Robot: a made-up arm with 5 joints.
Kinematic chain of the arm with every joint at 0, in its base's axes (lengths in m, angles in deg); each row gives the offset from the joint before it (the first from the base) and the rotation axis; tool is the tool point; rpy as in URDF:
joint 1: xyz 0 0 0.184 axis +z
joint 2: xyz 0 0 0 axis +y
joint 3: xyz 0.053 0 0.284 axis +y
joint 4: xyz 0.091 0 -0.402 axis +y
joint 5: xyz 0.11 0 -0.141 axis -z
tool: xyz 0 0 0 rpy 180 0 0
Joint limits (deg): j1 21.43..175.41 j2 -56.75..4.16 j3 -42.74..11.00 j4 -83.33..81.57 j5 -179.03..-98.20
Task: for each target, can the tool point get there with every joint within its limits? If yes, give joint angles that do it. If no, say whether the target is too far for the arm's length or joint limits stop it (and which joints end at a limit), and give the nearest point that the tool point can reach.
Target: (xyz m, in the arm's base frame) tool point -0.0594 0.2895 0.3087
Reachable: yes | joints 101.60 -52.03 5.64 -47.60 -112.84
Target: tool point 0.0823 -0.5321 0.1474
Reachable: no: joint limits stop it (at a limit: joint 2, joint 3, joint 4) | nearest point 0.0148 -0.0956 -0.0411 | short by 0.480 m
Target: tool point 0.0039 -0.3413 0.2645
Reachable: no: joint limits stop it (at a limit: joint 2, joint 3, joint 4) | nearest point 0.0011 -0.0967 -0.0411 | short by 0.391 m
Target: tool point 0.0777 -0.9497 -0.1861
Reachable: no: too far | nearest point 0.0079 -0.0964 -0.0411 | short by 0.868 m
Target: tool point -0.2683 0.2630 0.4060
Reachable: yes | joints 135.58 -28.60 -19.88 -58.07 -172.00
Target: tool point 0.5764 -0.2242 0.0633
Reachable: no: joint limits stop it (at a limit: joint 1) | nearest point 0.4232 0.1661 0.0633 | short by 0.419 m
